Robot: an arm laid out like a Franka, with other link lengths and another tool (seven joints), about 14 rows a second.
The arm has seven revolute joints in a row. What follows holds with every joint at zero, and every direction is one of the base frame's. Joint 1 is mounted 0.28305 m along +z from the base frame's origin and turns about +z. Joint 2 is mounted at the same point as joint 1 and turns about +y. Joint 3 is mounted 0.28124 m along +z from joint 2 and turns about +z. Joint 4 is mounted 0.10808 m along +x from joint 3 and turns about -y. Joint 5 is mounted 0.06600 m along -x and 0.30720 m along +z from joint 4 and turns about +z. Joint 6 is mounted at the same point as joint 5 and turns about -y. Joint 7 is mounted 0.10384 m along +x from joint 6 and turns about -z. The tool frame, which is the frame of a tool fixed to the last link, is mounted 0.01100 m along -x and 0.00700 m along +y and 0.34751 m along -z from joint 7; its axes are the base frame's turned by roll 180.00, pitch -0.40 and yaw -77.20 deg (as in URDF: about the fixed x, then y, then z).
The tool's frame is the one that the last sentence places.
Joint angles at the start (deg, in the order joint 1, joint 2, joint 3, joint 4, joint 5, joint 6, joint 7):
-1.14, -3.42, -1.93, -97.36, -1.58, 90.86, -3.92
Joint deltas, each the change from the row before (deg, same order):
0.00, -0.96, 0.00, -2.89, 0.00, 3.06, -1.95
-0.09, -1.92, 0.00, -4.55, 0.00, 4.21, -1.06
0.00, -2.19, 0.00, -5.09, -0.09, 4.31, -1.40
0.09, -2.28, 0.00, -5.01, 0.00, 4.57, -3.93
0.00, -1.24, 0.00, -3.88, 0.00, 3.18, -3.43
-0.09, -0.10, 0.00, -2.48, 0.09, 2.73, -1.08
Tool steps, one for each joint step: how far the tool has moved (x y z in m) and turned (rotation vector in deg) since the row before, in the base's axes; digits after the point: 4 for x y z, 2 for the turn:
0.0032, -0.0004, -0.0075, 0.07, -1.08, 2.03
0.0010, -0.0007, -0.0093, 0.02, -1.56, 1.09
-0.0022, -0.0002, -0.0109, -0.08, -1.37, 1.54
-0.0012, 0.0006, -0.0093, -0.12, -1.74, 4.15
-0.0043, 0.0000, -0.0123, -0.15, -0.46, 3.52
0.0002, -0.0001, -0.0122, 0.03, -0.33, 1.03

